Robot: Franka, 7 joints.
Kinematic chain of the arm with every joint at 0, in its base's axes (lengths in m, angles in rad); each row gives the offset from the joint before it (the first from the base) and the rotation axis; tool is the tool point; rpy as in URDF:
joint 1: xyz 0 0 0.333 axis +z
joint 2: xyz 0 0 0 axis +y
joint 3: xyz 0 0 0.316 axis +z
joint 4: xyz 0.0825 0 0 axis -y
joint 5: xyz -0.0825 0 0.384 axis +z
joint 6: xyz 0 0 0 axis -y
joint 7: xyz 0.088 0 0 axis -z
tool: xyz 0 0 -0.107 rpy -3.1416 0 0
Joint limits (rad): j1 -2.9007..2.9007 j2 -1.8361..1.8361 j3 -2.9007..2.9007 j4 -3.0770..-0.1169 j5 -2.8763..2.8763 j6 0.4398..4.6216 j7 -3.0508..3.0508
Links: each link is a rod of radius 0.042 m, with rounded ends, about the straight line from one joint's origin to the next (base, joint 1, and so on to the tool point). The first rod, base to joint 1, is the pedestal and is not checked.
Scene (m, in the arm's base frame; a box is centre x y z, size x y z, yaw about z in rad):
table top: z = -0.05
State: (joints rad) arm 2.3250 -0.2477 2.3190 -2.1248 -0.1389 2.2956 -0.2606
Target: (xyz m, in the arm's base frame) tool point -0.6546 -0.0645 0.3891
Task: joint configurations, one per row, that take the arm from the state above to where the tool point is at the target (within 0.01 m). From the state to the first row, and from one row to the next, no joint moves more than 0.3 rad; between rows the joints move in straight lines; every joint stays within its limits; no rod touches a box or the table.
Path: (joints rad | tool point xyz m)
1: 2.0854 -0.3334 2.2466 -2.0687 -0.1386 2.3301 -0.2606 | -0.2041 -0.5487 0.3343
2: 1.8458 -0.4192 2.1742 -2.0127 -0.1383 2.3647 -0.2606 | -0.3649 -0.4825 0.3414
3: 1.6062 -0.5049 2.1018 -1.9566 -0.1379 2.3992 -0.2606 | -0.5005 -0.3722 0.3532
4: 1.3666 -0.5907 2.0295 -1.9005 -0.1376 2.4337 -0.2606 | -0.5993 -0.2284 0.3692
5: 1.1270 -0.6764 1.9571 -1.8445 -0.1373 2.4683 -0.2606 | -0.6546 -0.0645 0.3891

